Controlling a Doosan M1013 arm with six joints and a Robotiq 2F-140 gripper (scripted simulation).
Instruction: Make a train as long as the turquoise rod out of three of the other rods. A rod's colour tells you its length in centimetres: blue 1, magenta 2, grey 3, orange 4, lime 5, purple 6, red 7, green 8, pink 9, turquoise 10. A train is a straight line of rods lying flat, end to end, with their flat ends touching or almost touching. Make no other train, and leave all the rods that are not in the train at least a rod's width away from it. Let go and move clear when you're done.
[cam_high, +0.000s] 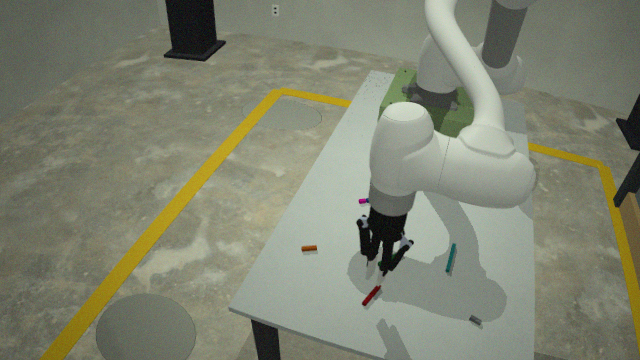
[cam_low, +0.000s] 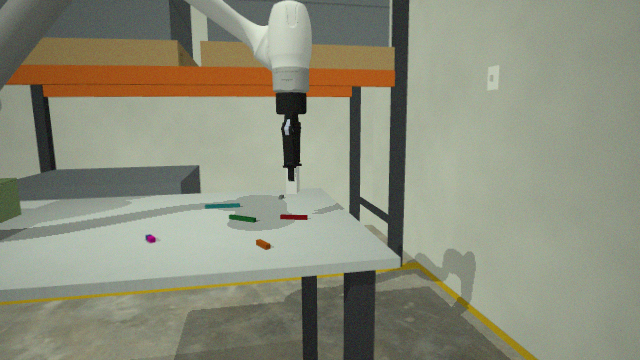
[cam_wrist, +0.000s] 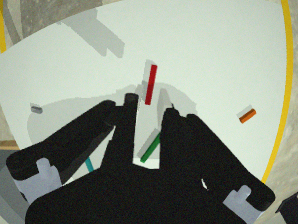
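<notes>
Now: the red rod 10 cm below my hand. Also, from my hand: orange rod: 19 cm to the right, 10 cm below, 10 cm behind; then green rod: 13 cm behind, 10 cm below, 3 cm to the left; then turquoise rod: 19 cm to the left, 17 cm behind, 10 cm below.
</notes>
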